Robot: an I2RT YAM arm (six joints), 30 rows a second.
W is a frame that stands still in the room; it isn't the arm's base.
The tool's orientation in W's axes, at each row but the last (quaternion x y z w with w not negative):
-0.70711, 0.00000, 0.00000, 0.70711
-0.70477, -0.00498, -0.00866, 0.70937
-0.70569, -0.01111, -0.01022, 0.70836
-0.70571, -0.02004, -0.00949, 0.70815
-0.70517, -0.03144, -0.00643, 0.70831
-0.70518, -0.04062, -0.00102, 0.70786
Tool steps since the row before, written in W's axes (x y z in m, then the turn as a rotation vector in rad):
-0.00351, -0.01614, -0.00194, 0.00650, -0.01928, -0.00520
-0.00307, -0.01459, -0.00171, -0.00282, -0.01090, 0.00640
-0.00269, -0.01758, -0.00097, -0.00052, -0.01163, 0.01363
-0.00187, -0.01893, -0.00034, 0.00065, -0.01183, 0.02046
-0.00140, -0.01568, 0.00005, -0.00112, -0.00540, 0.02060
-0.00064, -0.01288, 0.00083, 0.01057, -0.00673, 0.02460
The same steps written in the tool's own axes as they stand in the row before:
-0.00351, 0.00194, -0.01614, 0.00650, 0.00520, -0.01928
-0.00303, 0.00156, -0.01462, -0.00264, -0.00652, -0.01087
-0.00274, 0.00082, -0.01758, -0.00012, -0.01368, -0.01158
-0.00216, 0.00019, -0.01890, 0.00133, -0.02046, -0.01177
-0.00195, -0.00021, -0.01562, -0.00020, -0.02066, -0.00528
-0.00131, -0.00094, -0.01282, 0.01161, -0.02397, -0.00726

